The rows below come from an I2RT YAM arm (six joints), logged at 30 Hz.
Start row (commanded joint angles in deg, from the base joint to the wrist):
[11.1, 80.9, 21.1, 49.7, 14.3, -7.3]
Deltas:
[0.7, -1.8, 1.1, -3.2, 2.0, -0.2]
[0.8, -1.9, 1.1, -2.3, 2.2, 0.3]
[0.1, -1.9, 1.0, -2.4, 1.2, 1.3]
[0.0, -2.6, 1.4, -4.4, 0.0, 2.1]
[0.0, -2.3, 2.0, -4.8, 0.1, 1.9]
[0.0, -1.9, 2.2, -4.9, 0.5, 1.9]
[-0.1, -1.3, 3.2, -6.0, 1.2, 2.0]
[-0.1, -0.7, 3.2, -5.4, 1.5, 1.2]
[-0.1, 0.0, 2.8, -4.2, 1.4, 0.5]
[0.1, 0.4, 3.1, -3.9, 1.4, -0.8]
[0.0, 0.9, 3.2, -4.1, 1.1, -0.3]
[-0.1, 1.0, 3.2, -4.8, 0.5, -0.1]
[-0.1, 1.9, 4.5, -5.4, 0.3, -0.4]
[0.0, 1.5, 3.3, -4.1, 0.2, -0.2]
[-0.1, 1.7, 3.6, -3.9, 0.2, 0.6]
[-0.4, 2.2, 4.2, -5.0, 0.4, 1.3]
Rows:
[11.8, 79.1, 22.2, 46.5, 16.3, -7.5]
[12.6, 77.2, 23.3, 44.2, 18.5, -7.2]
[12.7, 75.3, 24.3, 41.8, 19.7, -5.9]
[12.7, 72.7, 25.7, 37.4, 19.7, -3.8]
[12.7, 70.4, 27.7, 32.6, 19.8, -1.9]
[12.7, 68.5, 29.9, 27.7, 20.3, 0.0]
[12.6, 67.2, 33.1, 21.7, 21.5, 2.0]
[12.5, 66.5, 36.3, 16.3, 23.0, 3.2]
[12.4, 66.5, 39.1, 12.1, 24.4, 3.7]
[12.5, 66.9, 42.2, 8.2, 25.8, 2.9]
[12.5, 67.8, 45.4, 4.1, 26.9, 2.6]
[12.4, 68.8, 48.6, -0.7, 27.4, 2.5]
[12.3, 70.7, 53.1, -6.1, 27.7, 2.1]
[12.3, 72.2, 56.4, -10.2, 27.9, 1.9]
[12.2, 73.9, 60.0, -14.1, 28.1, 2.5]
[11.8, 76.1, 64.2, -19.1, 28.5, 3.8]

